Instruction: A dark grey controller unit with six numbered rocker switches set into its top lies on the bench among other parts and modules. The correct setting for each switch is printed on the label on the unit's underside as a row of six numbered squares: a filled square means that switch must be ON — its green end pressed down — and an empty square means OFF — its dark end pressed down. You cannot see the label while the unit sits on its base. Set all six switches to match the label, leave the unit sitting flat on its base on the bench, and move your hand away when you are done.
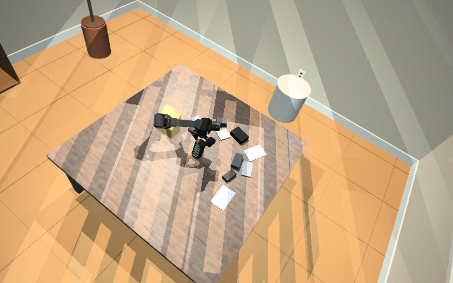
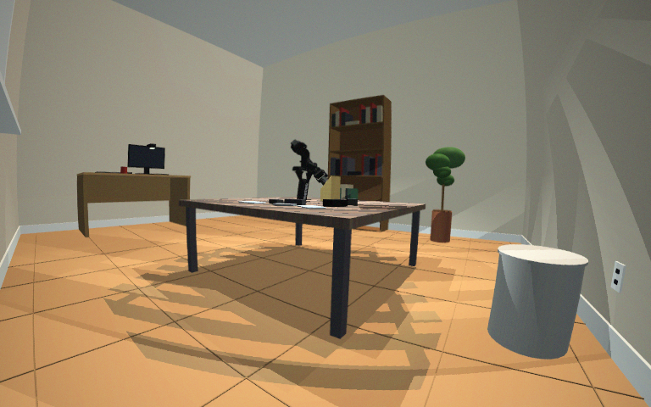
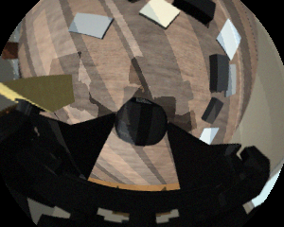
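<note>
The cream card lies 260 mm to the left of my gripper tip and 130 mm below it. From my gripper tip the other things lie so: dark box 330 mm to the left, 110 mm below, 90 mm ahead; then grey plate 310 mm ahead, 150 mm to the left, 130 mm below.
</note>
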